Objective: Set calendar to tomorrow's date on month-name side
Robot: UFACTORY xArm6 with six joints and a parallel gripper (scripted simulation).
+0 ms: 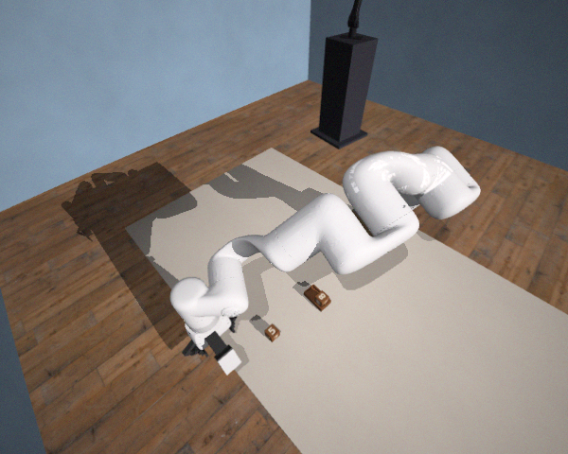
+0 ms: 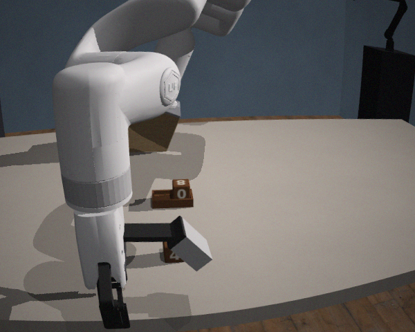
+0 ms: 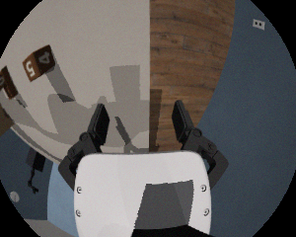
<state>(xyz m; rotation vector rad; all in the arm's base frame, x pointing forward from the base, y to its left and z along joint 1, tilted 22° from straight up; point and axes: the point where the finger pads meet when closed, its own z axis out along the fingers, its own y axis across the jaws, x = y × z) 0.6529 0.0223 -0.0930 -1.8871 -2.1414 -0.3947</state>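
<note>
My gripper is now 13 cm past the brown digit cube, 7 cm to the right of it and 2 cm above it. The rest, counted from my hand: brown cube 31 cm behind, 9 cm to the left, 1 cm below; brown calendar tray 31 cm behind, 7 cm to the left, 2 cm below.
</note>
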